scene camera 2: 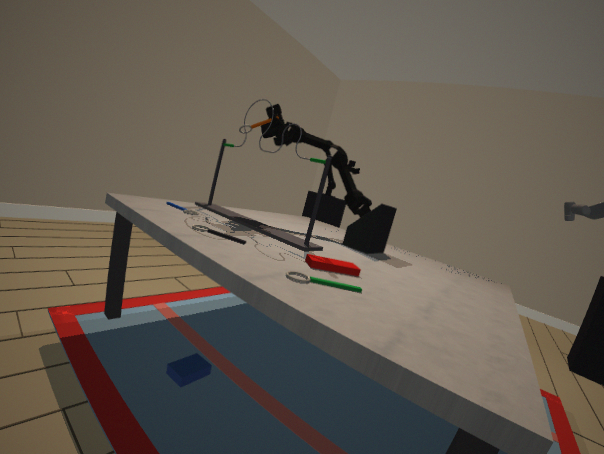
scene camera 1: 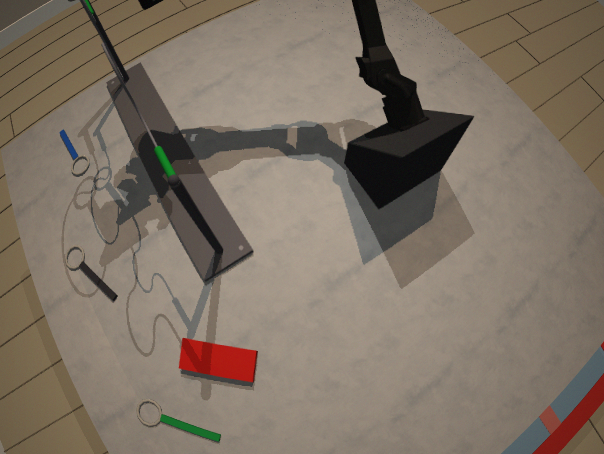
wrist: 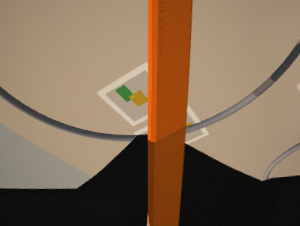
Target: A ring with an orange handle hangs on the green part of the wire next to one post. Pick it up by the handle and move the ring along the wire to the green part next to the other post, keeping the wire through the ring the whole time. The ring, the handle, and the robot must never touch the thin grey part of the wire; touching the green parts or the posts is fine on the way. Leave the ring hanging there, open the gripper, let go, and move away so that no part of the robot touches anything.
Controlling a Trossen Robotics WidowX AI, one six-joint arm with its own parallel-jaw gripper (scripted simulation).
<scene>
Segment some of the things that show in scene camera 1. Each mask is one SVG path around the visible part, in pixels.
A red block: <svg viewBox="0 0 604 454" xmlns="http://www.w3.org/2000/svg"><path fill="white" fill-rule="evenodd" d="M182 338L179 361L180 369L254 382L258 351Z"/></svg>
</scene>
